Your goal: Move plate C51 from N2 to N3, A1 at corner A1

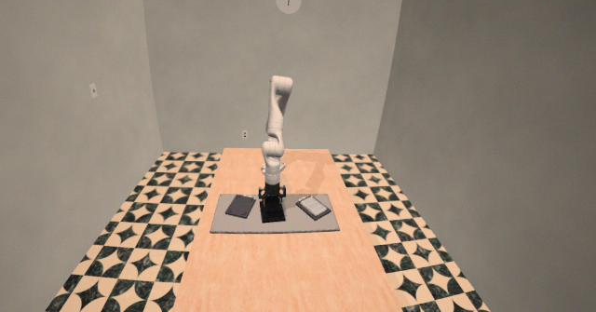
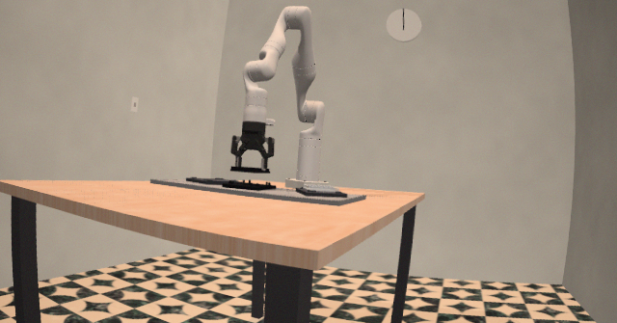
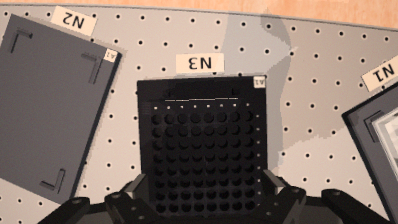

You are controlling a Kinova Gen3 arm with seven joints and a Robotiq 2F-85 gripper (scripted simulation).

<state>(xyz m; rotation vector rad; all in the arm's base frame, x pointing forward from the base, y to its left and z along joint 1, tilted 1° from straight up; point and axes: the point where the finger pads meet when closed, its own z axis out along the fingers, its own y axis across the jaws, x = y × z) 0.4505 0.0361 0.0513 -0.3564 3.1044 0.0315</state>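
My gripper is now 60 mm above the landing nest N3. From my hand the other things lie so: plate C51: 10 mm below; then N3 label: 100 mm behind, 70 mm below, 20 mm to the right; then A1 corner mark: 90 mm behind, 60 mm below, 40 mm to the left.
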